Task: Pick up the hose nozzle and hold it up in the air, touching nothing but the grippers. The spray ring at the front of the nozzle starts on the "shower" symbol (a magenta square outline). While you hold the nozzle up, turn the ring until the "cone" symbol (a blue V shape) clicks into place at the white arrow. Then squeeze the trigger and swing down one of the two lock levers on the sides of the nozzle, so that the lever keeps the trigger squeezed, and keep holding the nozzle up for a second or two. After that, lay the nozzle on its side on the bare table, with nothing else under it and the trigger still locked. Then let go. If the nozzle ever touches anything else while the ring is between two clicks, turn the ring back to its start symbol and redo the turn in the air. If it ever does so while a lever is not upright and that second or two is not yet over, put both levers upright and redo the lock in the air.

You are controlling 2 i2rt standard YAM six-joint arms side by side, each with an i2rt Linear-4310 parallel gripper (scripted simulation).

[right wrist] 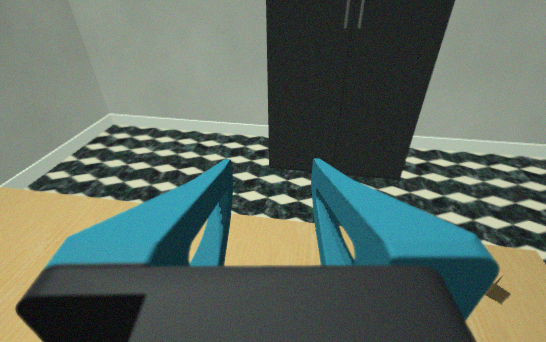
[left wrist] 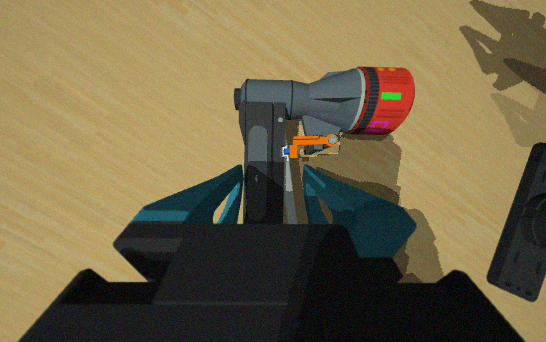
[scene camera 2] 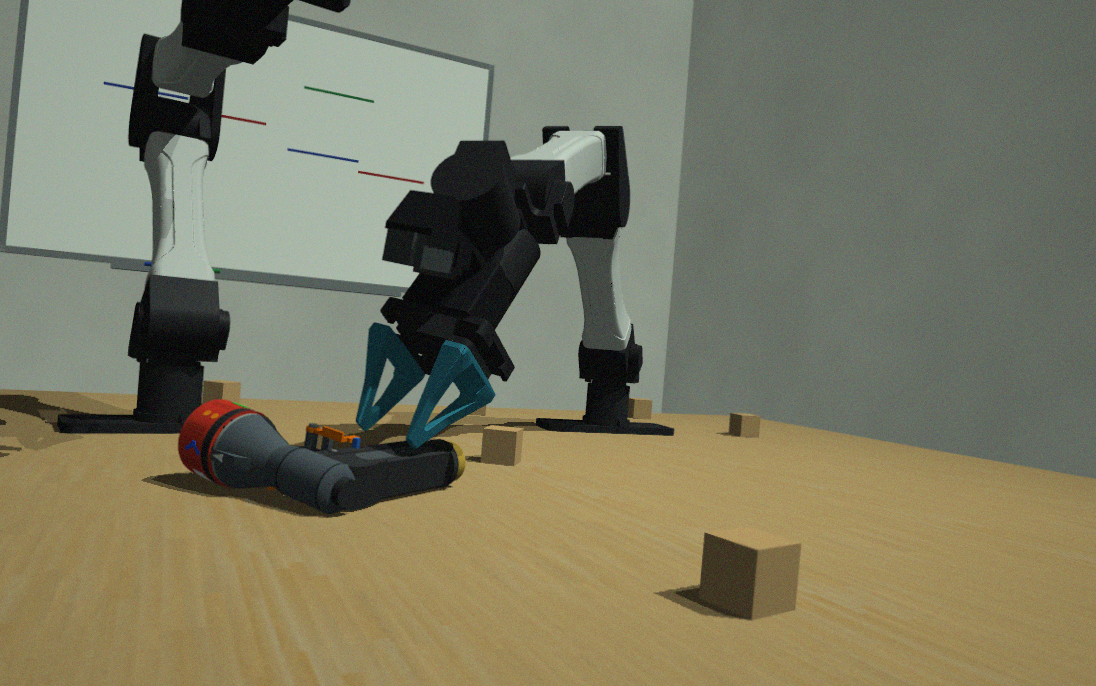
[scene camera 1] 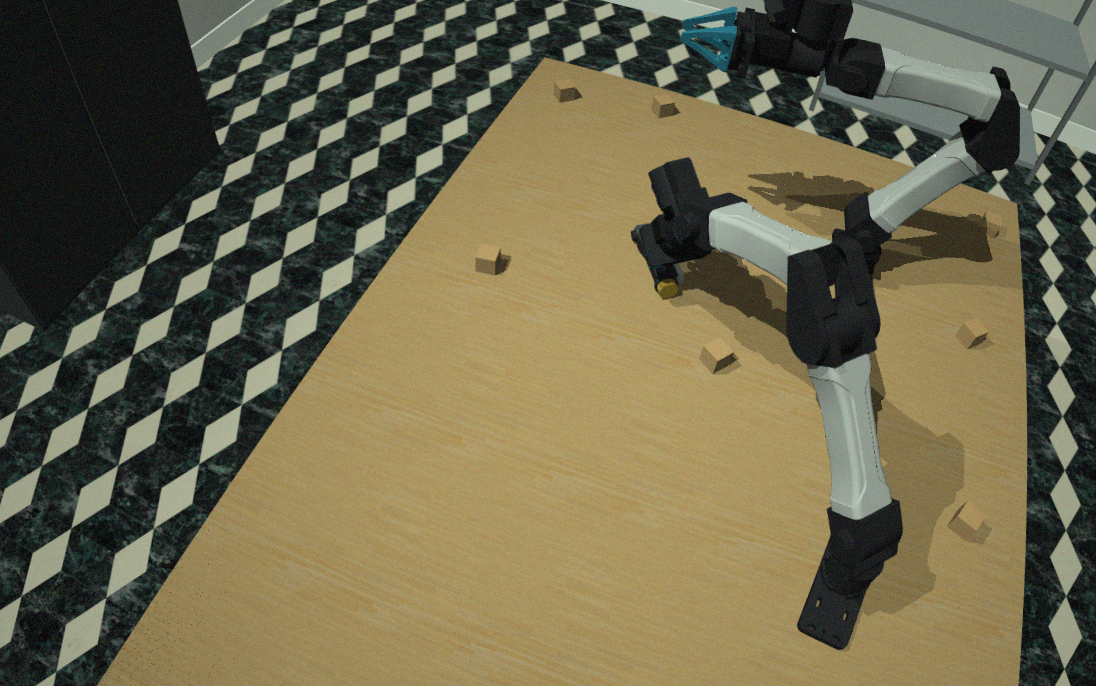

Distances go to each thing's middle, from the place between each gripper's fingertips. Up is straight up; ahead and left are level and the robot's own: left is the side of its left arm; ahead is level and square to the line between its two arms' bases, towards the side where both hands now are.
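My left hand point(scene camera 2: 384, 435) is 11 cm to the left of the red spray ring point(scene camera 2: 197, 437) and 5 cm past it, and it is 2 cm above it.
From my right hand point(scene camera 1: 682, 30), I find the red spray ring 20 mm to the right of it and 90 mm behind it, and also 370 mm below it.
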